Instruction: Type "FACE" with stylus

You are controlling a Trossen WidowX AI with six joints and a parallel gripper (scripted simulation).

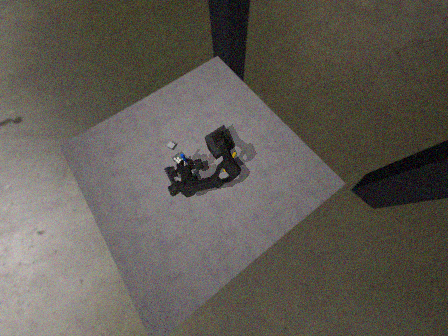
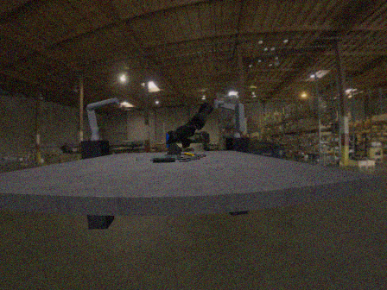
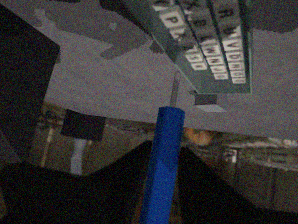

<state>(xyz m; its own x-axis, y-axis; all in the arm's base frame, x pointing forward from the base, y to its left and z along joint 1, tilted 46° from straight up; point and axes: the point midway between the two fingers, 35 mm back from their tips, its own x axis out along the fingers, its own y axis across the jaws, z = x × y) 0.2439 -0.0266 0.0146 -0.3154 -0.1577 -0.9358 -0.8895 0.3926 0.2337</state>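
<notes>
My gripper tip is now 130 mm short of the dark flat object, 90 mm above it and 20 mm to the left of it. Round my gripper tip: light block (180 mm to the right, 90 mm below); then blue stylus (10 mm below).
</notes>
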